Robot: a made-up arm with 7 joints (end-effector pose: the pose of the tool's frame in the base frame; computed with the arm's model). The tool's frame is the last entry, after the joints. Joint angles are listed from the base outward.
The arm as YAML. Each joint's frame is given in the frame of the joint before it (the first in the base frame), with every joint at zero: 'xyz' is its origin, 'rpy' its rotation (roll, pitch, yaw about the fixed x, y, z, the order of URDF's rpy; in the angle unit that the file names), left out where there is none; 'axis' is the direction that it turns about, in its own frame. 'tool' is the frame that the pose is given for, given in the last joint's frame.
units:
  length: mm
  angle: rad
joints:
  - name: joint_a
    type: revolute
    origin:
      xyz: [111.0, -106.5, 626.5]
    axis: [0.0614, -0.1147, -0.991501]
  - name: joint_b
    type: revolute
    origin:
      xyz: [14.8, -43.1, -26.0]
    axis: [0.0, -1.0, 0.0]
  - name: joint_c
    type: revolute
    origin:
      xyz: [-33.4, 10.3, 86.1]
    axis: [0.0, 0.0, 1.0]
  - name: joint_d
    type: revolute
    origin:
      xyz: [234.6, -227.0, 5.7]
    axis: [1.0, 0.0, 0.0]
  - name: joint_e
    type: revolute
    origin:
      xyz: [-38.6, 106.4, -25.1]
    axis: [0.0, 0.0, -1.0]
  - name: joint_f
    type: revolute
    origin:
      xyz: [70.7, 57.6, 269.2]
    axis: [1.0, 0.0, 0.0]
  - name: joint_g
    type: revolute
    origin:
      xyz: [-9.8, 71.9, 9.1]
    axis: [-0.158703, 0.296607, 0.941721]
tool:
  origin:
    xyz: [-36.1, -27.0, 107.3]
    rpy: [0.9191, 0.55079, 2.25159]
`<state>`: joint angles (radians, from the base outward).
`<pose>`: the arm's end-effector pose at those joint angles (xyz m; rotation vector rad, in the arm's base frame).
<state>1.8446 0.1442 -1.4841 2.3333 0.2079 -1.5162 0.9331</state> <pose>-0.1177 0.5365 0.5700 0.1424 -0.0483 -0.2500</pose>
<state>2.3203 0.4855 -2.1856 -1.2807 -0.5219 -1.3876 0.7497</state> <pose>-0.0133 -0.0088 0.4034 2.3722 -0.5483 1.1626</pose>
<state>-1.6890 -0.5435 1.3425 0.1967 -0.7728 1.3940 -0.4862</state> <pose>-0.0625 0.3355 0.7743 -0.6582 -1.0833 0.0221</pose>
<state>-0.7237 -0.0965 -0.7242 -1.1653 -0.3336 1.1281 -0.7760</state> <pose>0.3220 0.0069 0.6995 0.2779 1.3091 1.1551</pose>
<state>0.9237 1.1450 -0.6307 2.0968 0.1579 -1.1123 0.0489</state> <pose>-0.5452 -0.3101 0.4459 -0.6639 -0.5294 0.8609</pose>
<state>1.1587 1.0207 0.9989 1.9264 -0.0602 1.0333 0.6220</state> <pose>0.0356 -0.4106 1.1335 -0.5325 -1.3717 2.7327</pose>
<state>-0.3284 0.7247 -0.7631 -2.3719 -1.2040 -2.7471 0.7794</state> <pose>0.2300 -0.4448 0.4379 0.4665 -0.6036 1.5877</pose>
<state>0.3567 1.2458 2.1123 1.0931 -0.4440 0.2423 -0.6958</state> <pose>-0.0743 0.3015 1.0050 0.5027 -1.6321 -2.4562</pose>
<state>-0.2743 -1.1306 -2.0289 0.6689 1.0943 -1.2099 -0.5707</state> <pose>0.3860 -0.2883 1.1070 0.8981 1.1123 -1.8726</pose>
